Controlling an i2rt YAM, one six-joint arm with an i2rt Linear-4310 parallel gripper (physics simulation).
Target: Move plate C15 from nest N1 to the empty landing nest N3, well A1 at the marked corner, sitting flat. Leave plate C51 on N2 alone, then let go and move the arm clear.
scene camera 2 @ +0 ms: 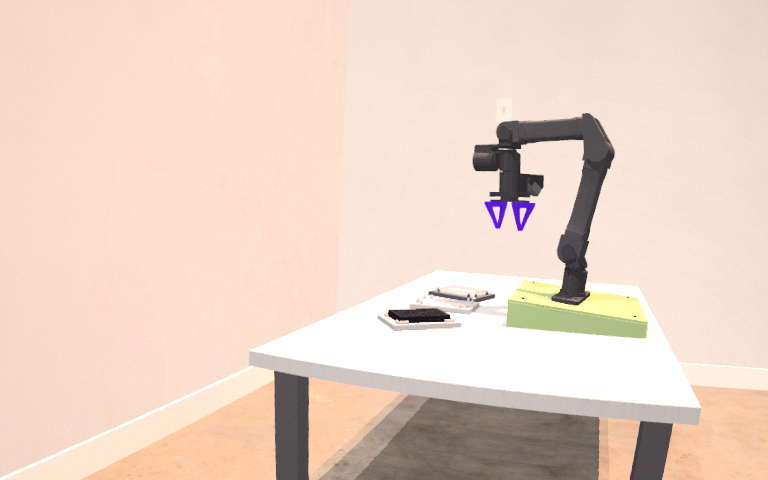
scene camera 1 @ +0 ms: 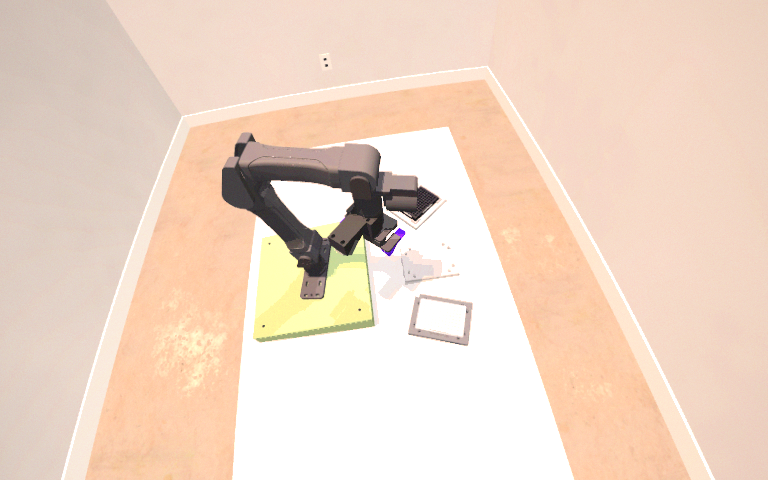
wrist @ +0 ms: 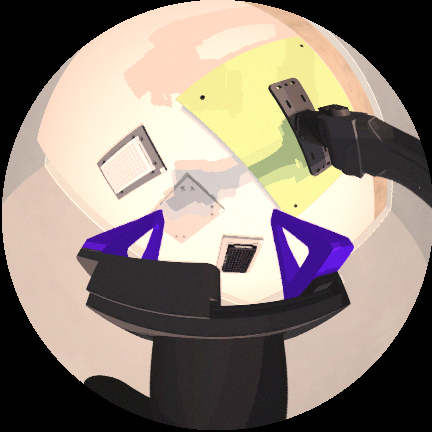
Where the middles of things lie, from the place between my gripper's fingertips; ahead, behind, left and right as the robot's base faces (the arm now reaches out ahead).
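From the black perforated plate (scene camera 2: 423,315) I measure to my hand, and my hand is 11 cm short of the plate and 29 cm to the right of it. My hand is also 20 cm above the plate.
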